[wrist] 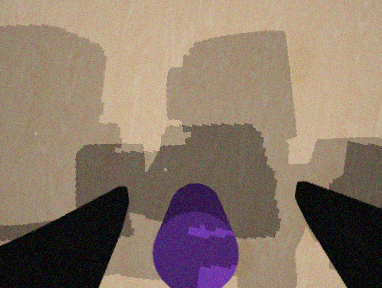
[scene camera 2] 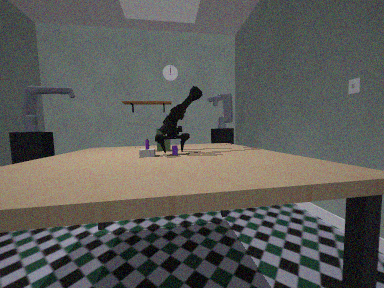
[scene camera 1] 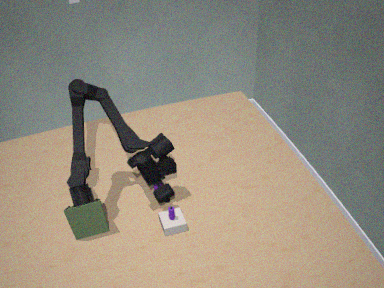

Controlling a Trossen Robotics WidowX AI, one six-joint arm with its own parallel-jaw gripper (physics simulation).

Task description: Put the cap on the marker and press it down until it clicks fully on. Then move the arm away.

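Seen in the pictures: gripper, fingertip midpoint: (wrist: 211,191) (scene camera 2: 173,152); arm's base at its link origin: (scene camera 2: 161,132) (scene camera 1: 83,204).
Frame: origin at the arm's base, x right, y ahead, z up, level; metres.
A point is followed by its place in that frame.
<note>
The purple cap (scene camera 1: 156,187) {z -0.073, x -0.029, y 0.264 m} (scene camera 2: 175,150) {z -0.098, x -0.035, y 0.287 m} (wrist: 195,250) {z -0.073, x -0.035, y 0.274 m} stands upright on the table. In scene camera 1 the near finger mostly hides it. The purple marker (scene camera 1: 171,213) {z -0.052, x 0.119, y 0.251 m} (scene camera 2: 147,144) {z -0.059, x 0.110, y 0.263 m} stands upright in a small white block (scene camera 1: 175,231) {z -0.112, x 0.148, y 0.247 m} (scene camera 2: 147,154) {z -0.109, x 0.114, y 0.293 m}, apart from the cap; it does not show in the wrist view. My gripper (scene camera 1: 158,190) {z -0.109, x -0.026, y 0.285 m} (scene camera 2: 173,149) {z -0.109, x -0.026, y 0.285 m} (wrist: 211,191) {z -0.109, x -0.026, y 0.285 m} is open and points down, low over the table. Its fingers stand on either side of the cap with gaps to it; in the wrist view the cap lies a little nearer the left finger.
The wooden table (scene camera 1: 240,210) {z -0.123, x 0.168, y 0.486 m} (scene camera 2: 225,175) {z -0.123, x -0.076, y 0.757 m} carries the arm's green base block (scene camera 1: 87,220) {z -0.040, x 0.035, y -0.007 m}. The white block with the marker is close to the gripper. Two grey arms (scene camera 2: 31,107) (scene camera 2: 227,107) stand beyond the table, and a shelf (scene camera 2: 146,102) hangs on the wall.
</note>
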